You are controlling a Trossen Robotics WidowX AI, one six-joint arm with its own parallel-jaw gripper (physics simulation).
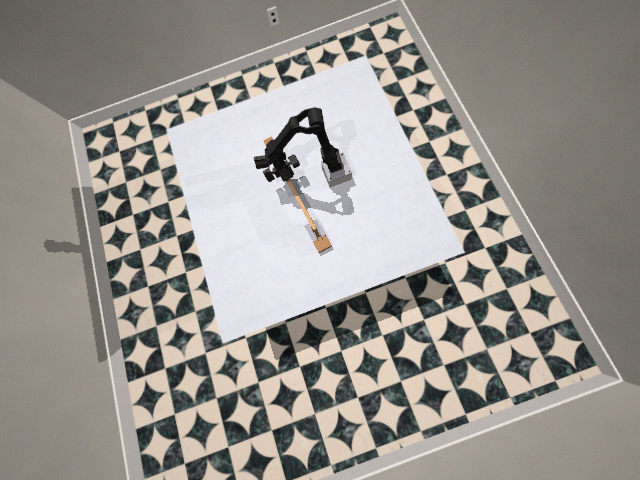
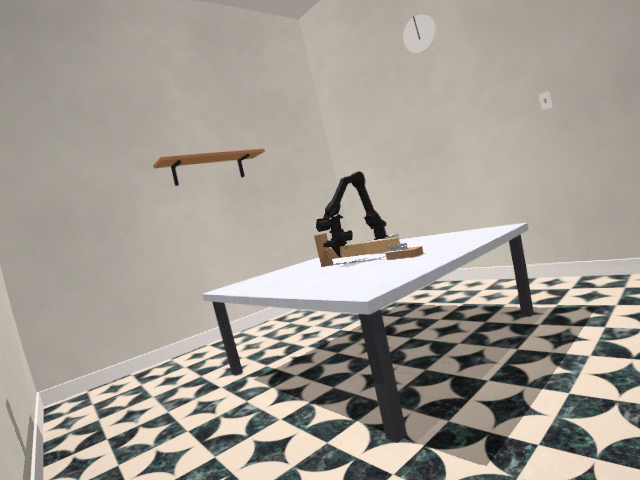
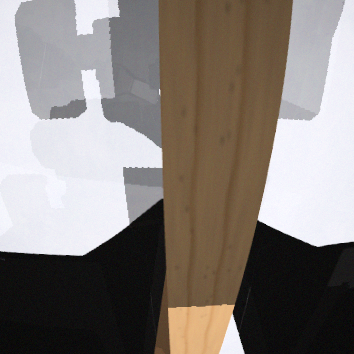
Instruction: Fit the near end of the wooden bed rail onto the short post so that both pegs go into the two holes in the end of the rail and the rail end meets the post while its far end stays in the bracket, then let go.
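Frame: origin at the arm's base, x back, y right, z up, level; centimetres.
Seen in the pictures: gripper, fingertip midpoint: (image 2: 340,256); arm's base at its link origin: (image 1: 334,165) (image 2: 381,238).
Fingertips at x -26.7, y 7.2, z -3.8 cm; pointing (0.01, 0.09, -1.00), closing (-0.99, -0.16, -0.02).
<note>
Offsets run from my fingertips to a thing's top centre. "*": to the spot under its first point. Level surfaces: height alone.
The wooden bed rail {dx +2.2, dy -14.6, dz +5.5 cm} (image 1: 303,205) (image 2: 369,247) (image 3: 215,150) runs just above the table between an upright wooden short post {* dx -1.4, dy +12.7, dz +13.8 cm} (image 1: 268,140) (image 2: 323,250) and a pale grey bracket (image 1: 310,229) (image 2: 397,246). Its far end lies at the bracket, beside a low orange-brown block {dx +5.9, dy -38.4, dz -0.6 cm} (image 1: 322,243) (image 2: 405,253). My gripper (image 1: 285,176) (image 2: 337,252) (image 3: 187,206) points down and is shut on the rail near its post end, with a black finger on each side. The gripper hides the joint between rail and post, so pegs, holes and any gap there cannot be seen.
The white table {dz -4.1 cm} (image 1: 258,289) (image 2: 289,289) carries everything. The arm's base (image 1: 337,170) stands beside the rail, and the arm arches over to the gripper. A wall shelf (image 2: 209,157) hangs well away from the table.
</note>
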